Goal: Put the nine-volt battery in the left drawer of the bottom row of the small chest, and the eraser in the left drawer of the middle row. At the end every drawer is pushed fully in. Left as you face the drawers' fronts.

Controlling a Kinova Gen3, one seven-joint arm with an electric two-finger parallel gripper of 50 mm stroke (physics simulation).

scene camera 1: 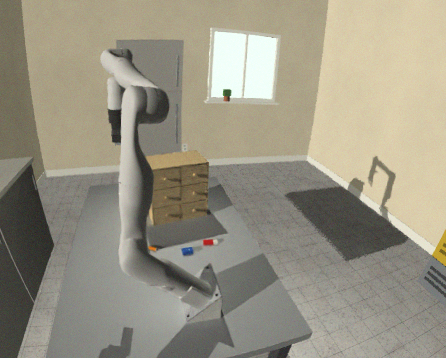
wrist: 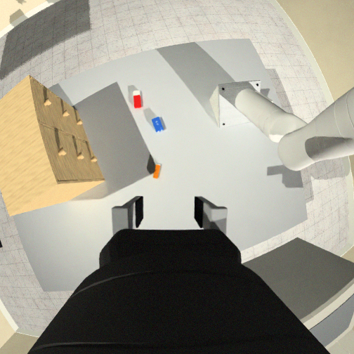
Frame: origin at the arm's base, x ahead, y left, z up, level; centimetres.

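Seen in the pictures: arm's base, link origin: (scene camera 1: 201, 295).
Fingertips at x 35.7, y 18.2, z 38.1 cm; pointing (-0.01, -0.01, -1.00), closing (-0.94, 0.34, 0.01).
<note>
Offsets run from my fingertips to a thing's middle. Level surfaces: height alone.
A blue block with small terminals at one end, which looks like the nine-volt battery @(dz -44.8, dx -4.0, dy -20.8 cm) (scene camera 1: 187, 251) (wrist: 158, 124), lies on the table in front of the chest. A red block with a white end, which looks like the eraser @(dz -45.0, dx -0.2, dy -32.9 cm) (scene camera 1: 208, 242) (wrist: 137, 100), lies near it. The small wooden chest @(dz -30.1, dx +30.6, dy -22.7 cm) (scene camera 1: 181, 159) (wrist: 20, 150) has three rows of two drawers, which all look pushed in. The left middle drawer @(dz -30.4, dx +28.7, dy -15.5 cm) (scene camera 1: 160, 192) and left bottom drawer @(dz -40.5, dx +28.7, dy -15.5 cm) (scene camera 1: 161, 217) are partly behind the arm in the scene view. My gripper (scene camera 1: 116, 142) (wrist: 168, 207) is open and empty, high above the table and pointing down.
An orange block @(dz -45.0, dx +1.5, dy -5.7 cm) (scene camera 1: 152, 248) (wrist: 157, 171) lies left of the blue block. The table @(dz -45.7 cm) (scene camera 1: 100, 240) (wrist: 225, 200) bears the arm's base (scene camera 1: 205, 305) (wrist: 231, 112). A dark cabinet (scene camera 1: 25, 220) (wrist: 300, 275) stands beside the table, and a grey fridge (scene camera 1: 155, 65) stands behind the chest.
</note>
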